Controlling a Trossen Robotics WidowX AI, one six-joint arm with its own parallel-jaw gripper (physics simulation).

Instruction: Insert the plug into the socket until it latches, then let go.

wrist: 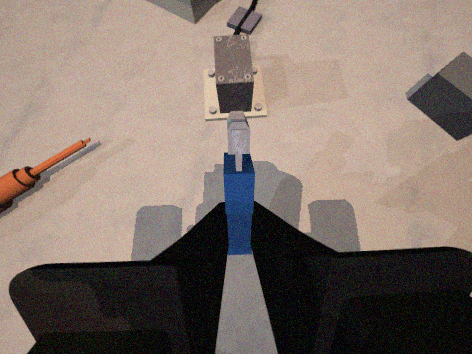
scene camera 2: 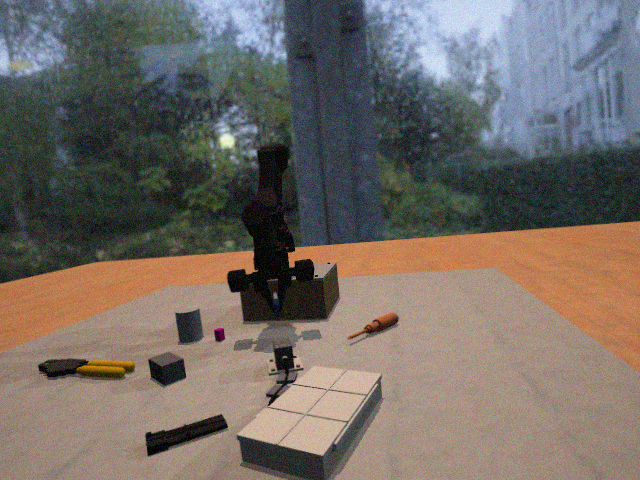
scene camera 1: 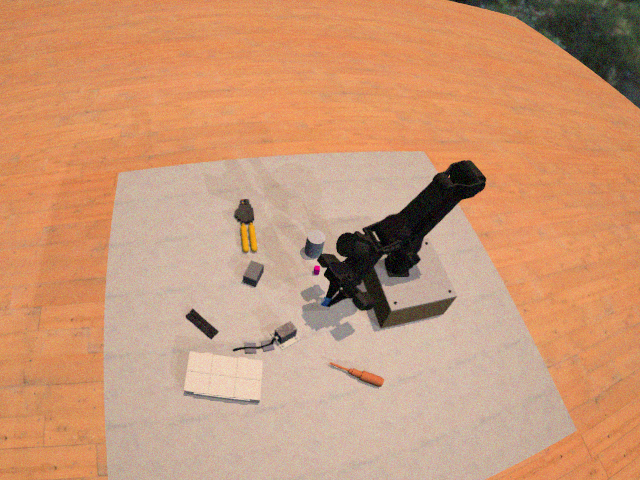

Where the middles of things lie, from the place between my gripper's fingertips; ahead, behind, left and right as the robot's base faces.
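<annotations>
Hand 10 mm short of blue plug [wrist: 239,176], 20 mm below it. From my hand: socket [scene camera 2: 283,350], 110 mm ahead, 60 mm to the left, 40 mm below; dark cube [scene camera 2: 166,368], 190 mm ahead, 130 mm to the right, 50 mm below; white tiled block [scene camera 2: 314,422], 270 mm ahead, 200 mm to the left, 50 mm below. By their middles, of the things named here, blue plug nearest to my hand, white tiled block farthest from it.
</annotations>
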